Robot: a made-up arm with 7 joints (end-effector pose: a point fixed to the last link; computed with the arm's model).
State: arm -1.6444 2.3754 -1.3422 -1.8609 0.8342 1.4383 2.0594
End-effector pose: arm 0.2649 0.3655 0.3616 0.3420 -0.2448 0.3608 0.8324
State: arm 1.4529 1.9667 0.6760 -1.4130 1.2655 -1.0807 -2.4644
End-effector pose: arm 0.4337 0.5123 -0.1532 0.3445 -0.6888 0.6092 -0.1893
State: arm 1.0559 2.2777 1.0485 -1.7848 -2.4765 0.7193 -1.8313
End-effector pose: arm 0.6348 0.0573 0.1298 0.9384 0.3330 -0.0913 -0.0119
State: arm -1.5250 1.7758 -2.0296 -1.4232 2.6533 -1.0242 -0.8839
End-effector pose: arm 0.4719 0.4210 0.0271 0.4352 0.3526 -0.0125 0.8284
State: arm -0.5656 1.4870 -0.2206 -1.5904 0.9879 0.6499 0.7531
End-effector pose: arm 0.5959 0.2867 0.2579 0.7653 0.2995 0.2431 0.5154
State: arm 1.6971 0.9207 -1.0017 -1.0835 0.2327 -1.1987 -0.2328
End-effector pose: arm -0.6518 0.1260 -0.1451 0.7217 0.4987 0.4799 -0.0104
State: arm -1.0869 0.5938 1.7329 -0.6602 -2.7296 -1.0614 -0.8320
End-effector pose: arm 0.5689 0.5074 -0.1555 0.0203 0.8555 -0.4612 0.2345
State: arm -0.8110 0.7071 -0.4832 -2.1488 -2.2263 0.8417 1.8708
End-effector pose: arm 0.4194 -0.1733 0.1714 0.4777 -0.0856 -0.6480 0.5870
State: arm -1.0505 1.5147 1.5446 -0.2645 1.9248 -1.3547 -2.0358
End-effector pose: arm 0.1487 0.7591 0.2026 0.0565 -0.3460 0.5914 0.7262
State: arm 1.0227 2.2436 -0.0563 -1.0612 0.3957 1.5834 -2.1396
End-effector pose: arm 0.4310 0.6436 -0.0294 0.3900 -0.4336 -0.3201 0.7466
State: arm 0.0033 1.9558 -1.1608 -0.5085 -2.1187 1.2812 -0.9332
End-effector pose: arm 0.2004 0.8094 0.1517 0.8015 0.0820 0.3270 0.4938
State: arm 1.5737 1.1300 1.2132 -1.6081 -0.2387 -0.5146 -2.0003
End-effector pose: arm 0.0875 0.6309 0.0508 0.4724 -0.6547 0.5017 0.3107
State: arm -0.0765 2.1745 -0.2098 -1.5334 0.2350 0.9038 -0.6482
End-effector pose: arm 0.5727 0.3396 0.2538 0.2701 -0.9340 0.0255 -0.2327
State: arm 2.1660 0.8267 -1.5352 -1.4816 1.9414 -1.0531 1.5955
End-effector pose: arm -0.5522 -0.2902 0.2327 0.4475 0.2109 -0.5140 -0.7008
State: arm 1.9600 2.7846 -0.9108 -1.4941 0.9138 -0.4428 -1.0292
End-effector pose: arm -0.0263 0.5887 -0.1683 0.2036 0.5767 -0.0270 -0.7907
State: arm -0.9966 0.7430 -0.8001 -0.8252 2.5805 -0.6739 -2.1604
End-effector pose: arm 0.7925 0.1087 -0.0696 0.4627 0.6119 -0.0013 0.6414
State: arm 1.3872 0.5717 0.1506 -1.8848 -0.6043 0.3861 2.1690
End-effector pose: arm -0.1112 0.3772 -0.4125 0.3624 0.1267 0.6084 0.6946
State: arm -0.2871 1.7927 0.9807 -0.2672 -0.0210 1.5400 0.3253
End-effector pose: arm 0.0399 0.7874 0.3629 0.0837 0.0060 0.7092 0.7000
